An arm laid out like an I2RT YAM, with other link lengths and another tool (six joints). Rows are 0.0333 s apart.
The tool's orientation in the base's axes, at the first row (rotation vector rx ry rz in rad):
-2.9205, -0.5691, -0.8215
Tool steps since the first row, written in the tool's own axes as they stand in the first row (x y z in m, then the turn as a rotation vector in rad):
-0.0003, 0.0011, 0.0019, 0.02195, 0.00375, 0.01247
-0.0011, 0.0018, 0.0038, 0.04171, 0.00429, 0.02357
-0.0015, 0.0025, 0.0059, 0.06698, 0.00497, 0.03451
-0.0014, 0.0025, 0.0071, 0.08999, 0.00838, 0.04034
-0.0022, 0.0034, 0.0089, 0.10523, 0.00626, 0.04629
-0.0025, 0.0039, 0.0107, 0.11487, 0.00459, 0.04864
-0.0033, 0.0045, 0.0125, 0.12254, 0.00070, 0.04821
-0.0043, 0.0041, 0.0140, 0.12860, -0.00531, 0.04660
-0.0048, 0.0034, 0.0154, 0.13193, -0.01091, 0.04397
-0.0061, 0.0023, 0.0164, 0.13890, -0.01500, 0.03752
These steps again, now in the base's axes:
0.0011, -0.0008, -0.0017, 0.02486, 0.00571, 0.00075
0.0017, -0.0015, -0.0037, 0.04615, 0.01347, 0.00141
0.0026, -0.0019, -0.0057, 0.07177, 0.02292, 0.00504
0.0033, -0.0017, -0.0067, 0.09407, 0.02831, 0.01201
0.0039, -0.0026, -0.0086, 0.10829, 0.03626, 0.01464
0.0047, -0.0029, -0.0103, 0.11646, 0.04139, 0.01750
0.0052, -0.0034, -0.0122, 0.12090, 0.04751, 0.02162
0.0050, -0.0032, -0.0140, 0.12271, 0.05488, 0.02584
0.0050, -0.0025, -0.0155, 0.12201, 0.06081, 0.02954
0.0041, -0.0017, -0.0171, 0.12286, 0.06598, 0.03846

